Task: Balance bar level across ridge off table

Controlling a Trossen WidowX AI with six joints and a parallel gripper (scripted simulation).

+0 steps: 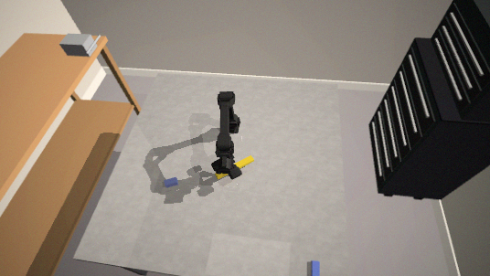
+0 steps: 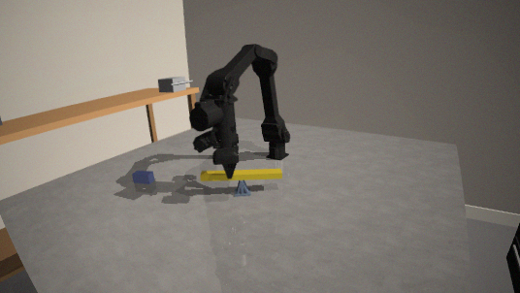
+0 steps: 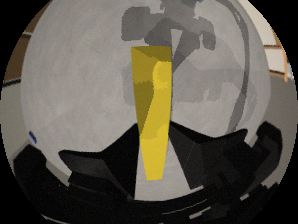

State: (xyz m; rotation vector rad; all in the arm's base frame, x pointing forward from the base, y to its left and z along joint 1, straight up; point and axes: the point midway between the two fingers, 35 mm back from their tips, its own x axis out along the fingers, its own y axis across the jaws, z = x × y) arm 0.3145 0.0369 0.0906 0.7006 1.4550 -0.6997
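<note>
Right now my gripper tip is 20 mm past the yellow bar and 20 mm to the right of it.
</note>
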